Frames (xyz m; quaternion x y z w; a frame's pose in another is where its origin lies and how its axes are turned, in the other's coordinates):
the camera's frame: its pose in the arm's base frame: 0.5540 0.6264 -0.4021 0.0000 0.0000 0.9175 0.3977
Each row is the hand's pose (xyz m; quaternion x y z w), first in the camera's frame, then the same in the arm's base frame.
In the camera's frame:
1: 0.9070 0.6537 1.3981 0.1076 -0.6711 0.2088 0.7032
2: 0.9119 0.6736 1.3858 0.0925 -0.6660 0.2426 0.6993
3: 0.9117 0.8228 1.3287 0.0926 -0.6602 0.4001 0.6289
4: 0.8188 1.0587 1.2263 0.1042 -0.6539 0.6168 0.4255
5: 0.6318 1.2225 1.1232 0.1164 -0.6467 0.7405 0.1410
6: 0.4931 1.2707 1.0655 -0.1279 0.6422 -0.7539 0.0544
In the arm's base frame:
1: -0.5432 0.8414 0.9960 0.6585 -0.1682 0.7282 0.0881
2: -0.5610 0.8314 0.9837 0.6479 -0.1800 0.7381 0.0555
3: -0.6698 0.7292 0.9266 -0.6426 0.1776 -0.7361 0.1170
4: -0.7784 0.5002 0.8242 -0.6414 0.1645 -0.6357 0.3967
5: -0.7701 0.2517 0.7211 -0.6397 0.1504 -0.4239 0.6233
6: -0.7105 0.1175 0.6634 -0.6401 0.1380 -0.2499 0.7133

